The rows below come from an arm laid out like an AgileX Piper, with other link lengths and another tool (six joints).
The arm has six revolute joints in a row. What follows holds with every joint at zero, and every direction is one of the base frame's. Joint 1 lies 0.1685 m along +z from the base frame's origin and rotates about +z. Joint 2 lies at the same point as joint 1 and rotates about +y. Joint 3 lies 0.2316 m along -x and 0.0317 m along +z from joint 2 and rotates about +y. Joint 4 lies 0.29 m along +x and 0.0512 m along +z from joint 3 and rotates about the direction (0.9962, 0, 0.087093). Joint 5 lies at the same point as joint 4 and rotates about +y. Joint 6 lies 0.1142 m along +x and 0.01 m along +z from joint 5 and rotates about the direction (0.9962, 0, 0.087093). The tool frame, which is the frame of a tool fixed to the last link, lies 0.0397 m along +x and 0.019 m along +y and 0.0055 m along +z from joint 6; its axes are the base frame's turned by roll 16.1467, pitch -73.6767 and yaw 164.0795 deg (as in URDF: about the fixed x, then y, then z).
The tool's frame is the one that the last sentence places.
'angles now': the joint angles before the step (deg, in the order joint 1, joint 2, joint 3, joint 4, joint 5, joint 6). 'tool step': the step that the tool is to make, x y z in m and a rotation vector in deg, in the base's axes. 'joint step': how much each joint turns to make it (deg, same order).
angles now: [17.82 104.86 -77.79 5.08 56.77 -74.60]
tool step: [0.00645 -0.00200 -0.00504 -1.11 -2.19 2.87]
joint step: [0.00 0.77 0.00 -1.20 -2.35 -2.64]
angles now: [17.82 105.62 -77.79 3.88 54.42 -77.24]
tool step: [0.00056 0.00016 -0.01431 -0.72 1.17 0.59]
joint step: [0.11 2.12 0.00 -0.23 -0.76 -0.44]
